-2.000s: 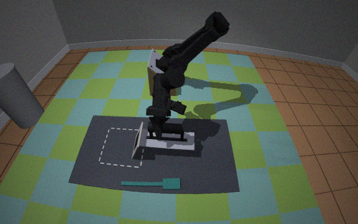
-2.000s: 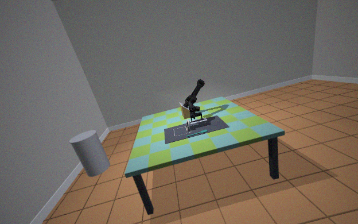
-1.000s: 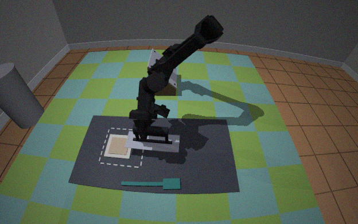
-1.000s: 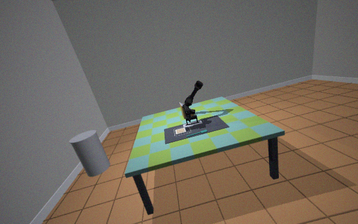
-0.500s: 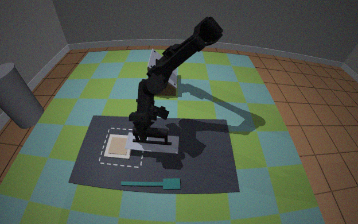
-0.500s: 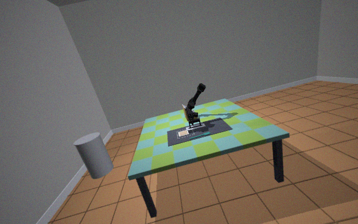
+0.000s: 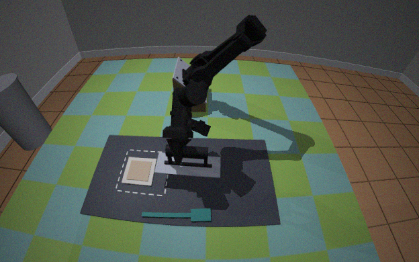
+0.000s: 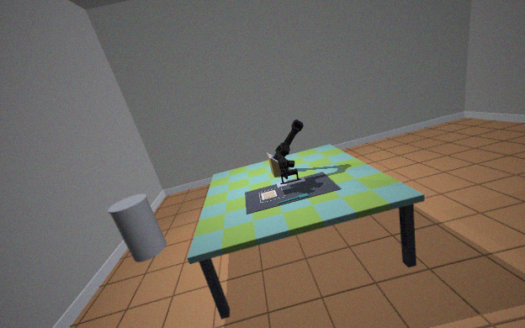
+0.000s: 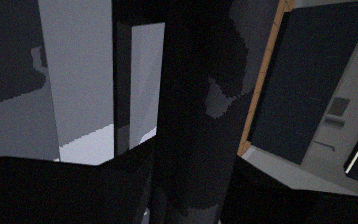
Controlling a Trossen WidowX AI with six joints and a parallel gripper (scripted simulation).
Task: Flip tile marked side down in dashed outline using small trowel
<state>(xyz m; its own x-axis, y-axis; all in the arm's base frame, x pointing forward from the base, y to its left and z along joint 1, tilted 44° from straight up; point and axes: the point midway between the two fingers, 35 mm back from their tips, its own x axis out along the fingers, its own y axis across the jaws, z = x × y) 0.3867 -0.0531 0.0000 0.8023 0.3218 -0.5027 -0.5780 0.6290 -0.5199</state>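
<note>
My gripper tip is now 130 mm above the dark mat, 20 mm past it and 10 mm to the left of it. From my gripper tip the other things lie so: tile (150 mm to the right, 100 mm below, 40 mm behind); then dark grey trowel (30 mm behind, 10 mm below); then teal flat tool (120 mm ahead, 100 mm below).
</note>
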